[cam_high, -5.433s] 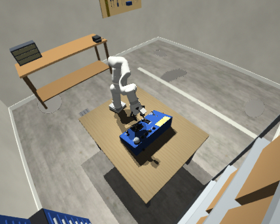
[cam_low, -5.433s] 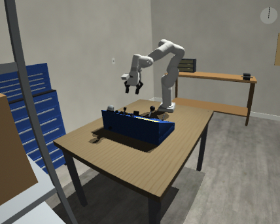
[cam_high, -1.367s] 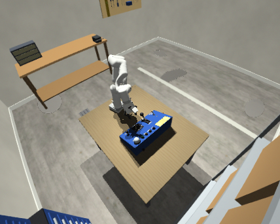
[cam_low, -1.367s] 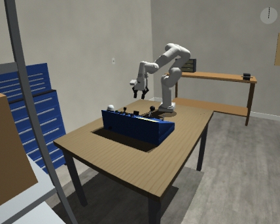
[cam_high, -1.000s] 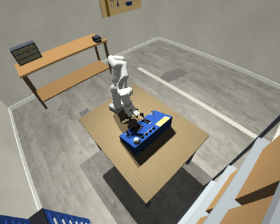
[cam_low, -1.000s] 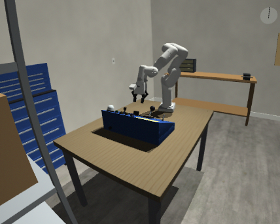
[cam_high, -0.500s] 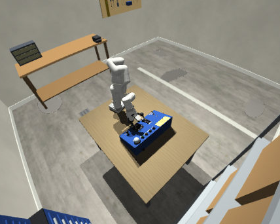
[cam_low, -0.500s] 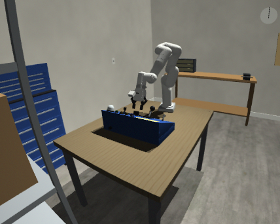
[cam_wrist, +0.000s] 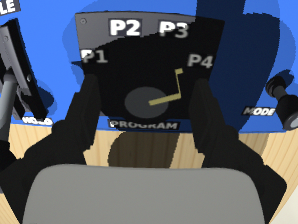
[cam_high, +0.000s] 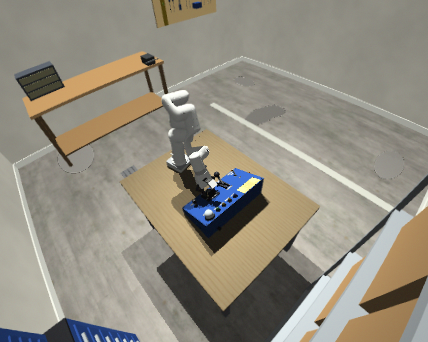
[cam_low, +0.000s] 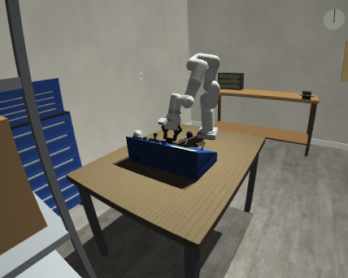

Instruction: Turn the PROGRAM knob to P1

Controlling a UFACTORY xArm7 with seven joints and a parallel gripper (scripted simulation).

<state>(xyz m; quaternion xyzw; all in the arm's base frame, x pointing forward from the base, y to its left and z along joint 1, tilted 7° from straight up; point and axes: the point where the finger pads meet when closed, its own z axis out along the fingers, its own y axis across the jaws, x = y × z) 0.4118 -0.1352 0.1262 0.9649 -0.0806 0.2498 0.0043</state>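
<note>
Right now the blue console is 5 cm to the left of my hand, 5 cm ahead of it and 3 cm below it. Round my hand: black ball-handled lever: 12 cm to the left; then mode knob: 12 cm to the right, 1 cm below, 1 cm behind; then toggle: 24 cm to the left, 4 cm ahead, 1 cm below.
</note>
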